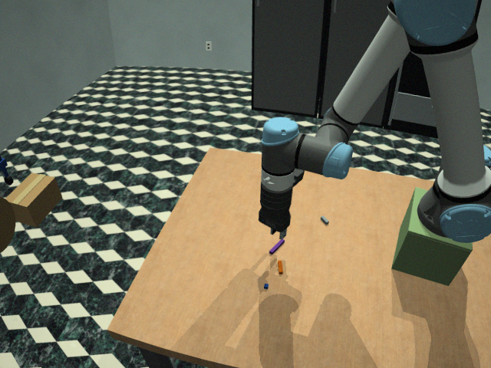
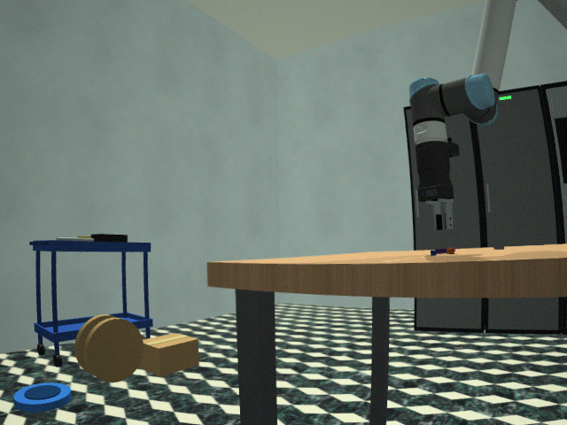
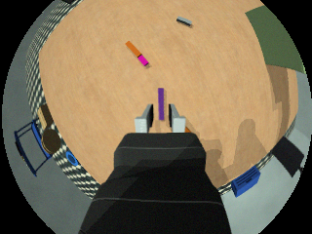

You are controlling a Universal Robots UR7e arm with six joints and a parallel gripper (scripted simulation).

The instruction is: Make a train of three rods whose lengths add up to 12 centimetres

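Now: hand 7 cm above the purple rod. The rest, counted from my hand: magenta rod: 9 cm to the right, 7 cm below; small blue rod: 2 cm behind, 14 cm to the left, 7 cm below; grey rod: 10 cm behind, 16 cm to the right, 7 cm below.
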